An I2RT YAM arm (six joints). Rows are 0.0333 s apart.
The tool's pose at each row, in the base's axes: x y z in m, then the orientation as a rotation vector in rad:
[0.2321 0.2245 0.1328 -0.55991 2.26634 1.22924]
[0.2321 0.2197 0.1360 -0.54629 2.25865 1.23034]
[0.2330 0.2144 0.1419 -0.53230 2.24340 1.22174]
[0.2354 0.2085 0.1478 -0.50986 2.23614 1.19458]
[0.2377 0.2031 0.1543 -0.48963 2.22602 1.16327]
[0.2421 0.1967 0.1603 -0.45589 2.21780 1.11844]
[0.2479 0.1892 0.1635 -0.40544 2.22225 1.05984]
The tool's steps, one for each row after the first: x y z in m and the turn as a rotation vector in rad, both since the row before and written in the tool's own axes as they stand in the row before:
[-0.0014 -0.0004 -0.0056 0.00082 -0.01238 0.00397]
[-0.0037 0.0006 -0.0070 0.00618 -0.02023 -0.00289]
[-0.0050 -0.0006 -0.0071 0.02255 -0.02116 -0.00134]
[-0.0055 0.0000 -0.0068 0.02452 -0.02295 -0.00520]
[-0.0069 -0.0023 -0.0066 0.03784 -0.02955 -0.00159]
[-0.0062 -0.0056 -0.0054 0.05452 -0.02787 0.00889]

